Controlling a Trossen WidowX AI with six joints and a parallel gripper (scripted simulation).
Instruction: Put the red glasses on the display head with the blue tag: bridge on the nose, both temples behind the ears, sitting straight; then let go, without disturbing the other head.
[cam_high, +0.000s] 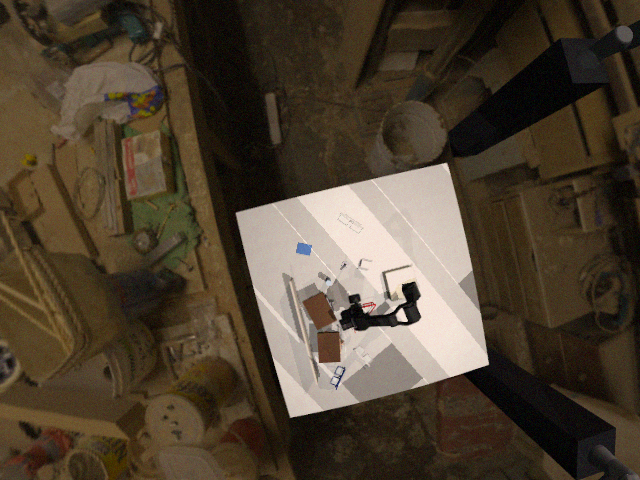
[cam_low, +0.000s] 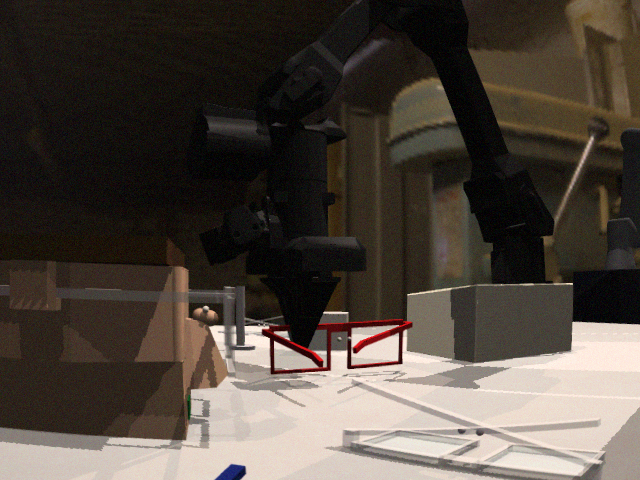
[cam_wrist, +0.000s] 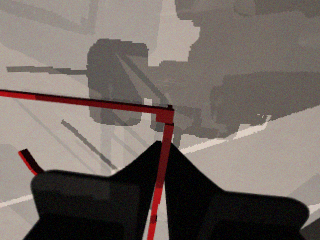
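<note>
My gripper tip is now 25 cm to the left of the grey post and 2 cm short of it. From my gripper tip the other things lie so: long rod: 30 cm ahead, 8 cm to the left, 3 cm above; blue tag: 37 cm to the right, 24 cm ahead, 2 cm below.
</note>
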